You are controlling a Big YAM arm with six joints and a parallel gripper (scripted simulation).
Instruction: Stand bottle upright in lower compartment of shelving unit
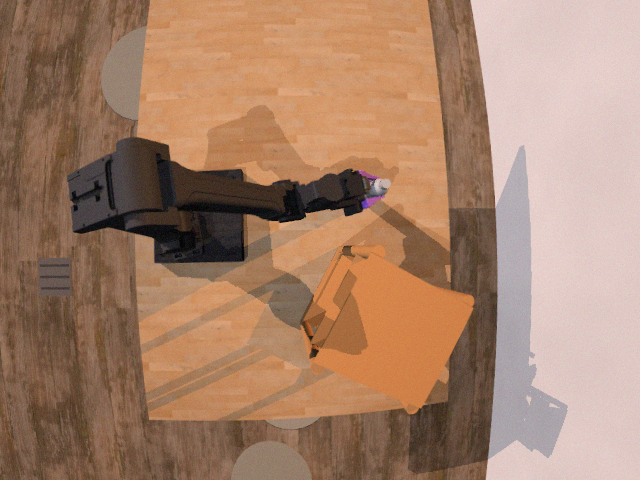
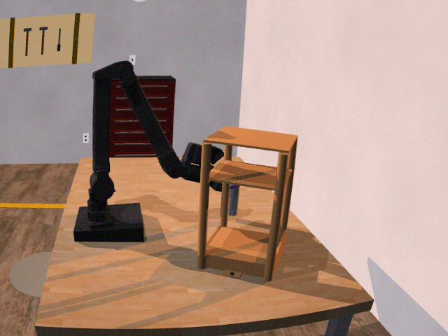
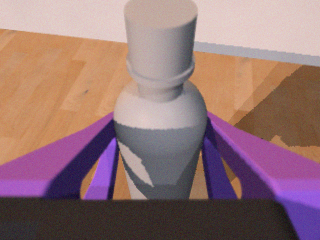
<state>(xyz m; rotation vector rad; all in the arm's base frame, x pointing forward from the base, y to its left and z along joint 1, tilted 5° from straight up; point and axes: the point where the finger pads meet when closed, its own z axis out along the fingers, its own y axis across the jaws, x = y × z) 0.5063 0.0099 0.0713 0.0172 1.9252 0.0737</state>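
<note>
Now: hand right at the grey bottle. Also, from my hand: shelving unit: 9 cm behind, 29 cm to the right, 5 cm above.
</note>
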